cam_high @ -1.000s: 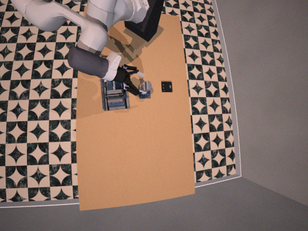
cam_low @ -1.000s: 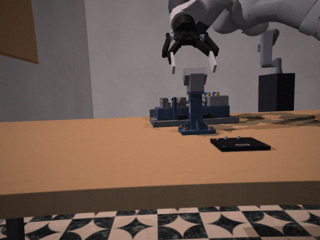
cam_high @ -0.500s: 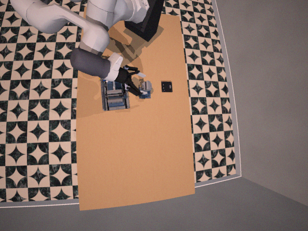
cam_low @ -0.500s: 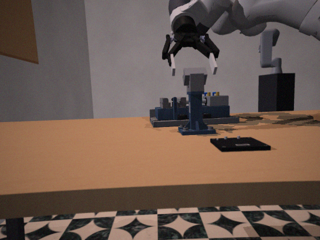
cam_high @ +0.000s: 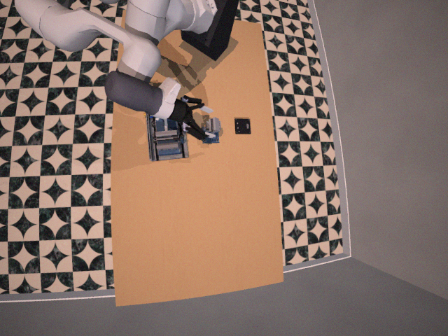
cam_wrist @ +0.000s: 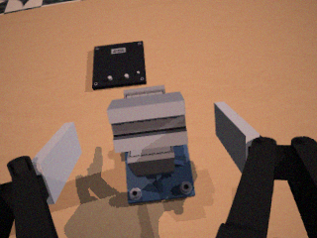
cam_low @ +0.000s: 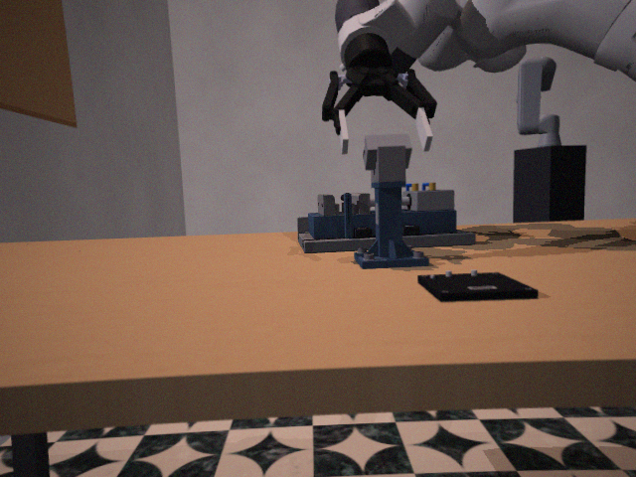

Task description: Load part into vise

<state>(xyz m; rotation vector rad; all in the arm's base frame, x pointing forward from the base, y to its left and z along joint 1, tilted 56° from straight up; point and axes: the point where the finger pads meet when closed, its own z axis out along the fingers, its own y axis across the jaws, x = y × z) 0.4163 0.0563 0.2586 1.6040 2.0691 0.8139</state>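
Now: the part 1 cm ahead of my hand, 2 cm to the left of it and 2 cm below it. Also, from my hand: fixed jaw 1 cm ahead, 21 cm to the right, 10 cm below; then work stop 1 cm behind, 16 cm to the right, 9 cm below; then air cylinder rod 11 cm behind, 18 cm to the right, 10 cm below.
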